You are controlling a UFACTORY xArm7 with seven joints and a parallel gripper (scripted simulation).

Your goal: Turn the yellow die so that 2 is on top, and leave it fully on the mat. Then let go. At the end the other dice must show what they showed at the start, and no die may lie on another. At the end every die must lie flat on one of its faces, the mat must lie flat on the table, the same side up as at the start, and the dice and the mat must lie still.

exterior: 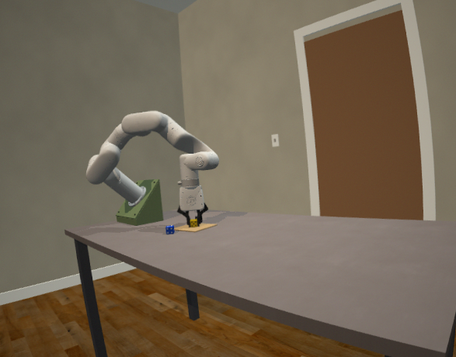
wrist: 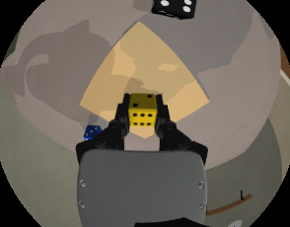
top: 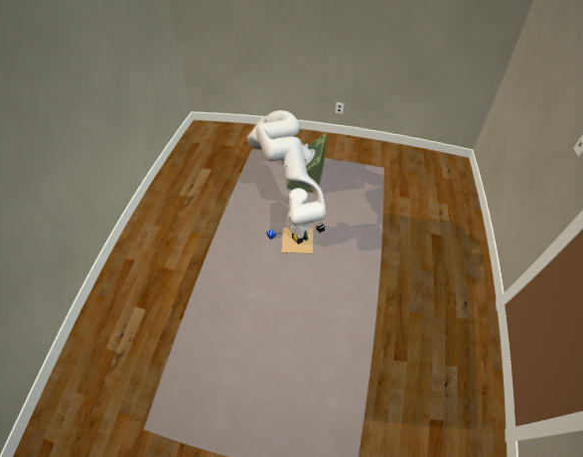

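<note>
Now: the yellow die 10 mm below my hand. Round my hand: blue die 120 mm to the right, 10 mm below, 10 mm behind; then black die 100 mm to the left, 80 mm behind, 10 mm below; then tan mat 20 mm below.
</note>
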